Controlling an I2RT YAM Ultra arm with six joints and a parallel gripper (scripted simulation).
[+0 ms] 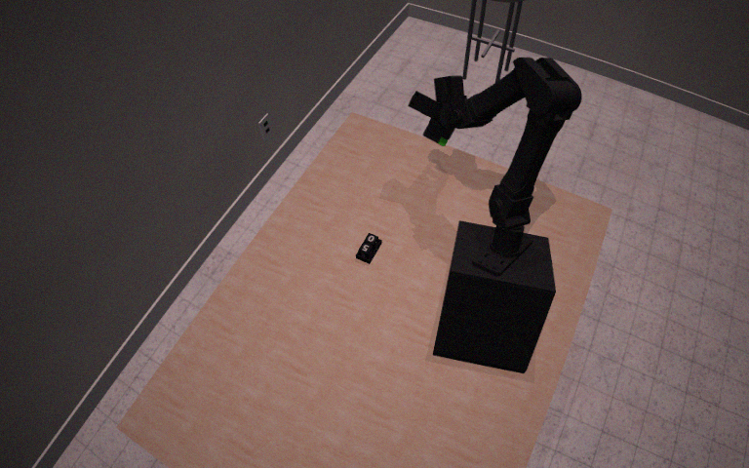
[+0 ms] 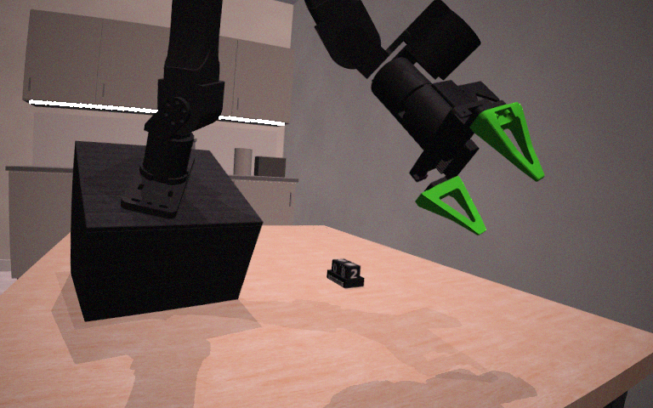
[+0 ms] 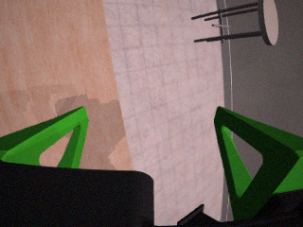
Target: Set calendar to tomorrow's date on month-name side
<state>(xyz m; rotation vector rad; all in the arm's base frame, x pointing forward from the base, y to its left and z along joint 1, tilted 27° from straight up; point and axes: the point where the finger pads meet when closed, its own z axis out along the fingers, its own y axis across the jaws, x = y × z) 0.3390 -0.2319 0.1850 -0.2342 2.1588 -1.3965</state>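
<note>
My hand is 370 mm to the right of the black cube, 170 mm above it and 10 mm past it. Round my hand: black tray: 380 mm to the left, 180 mm below, 20 mm behind.
</note>
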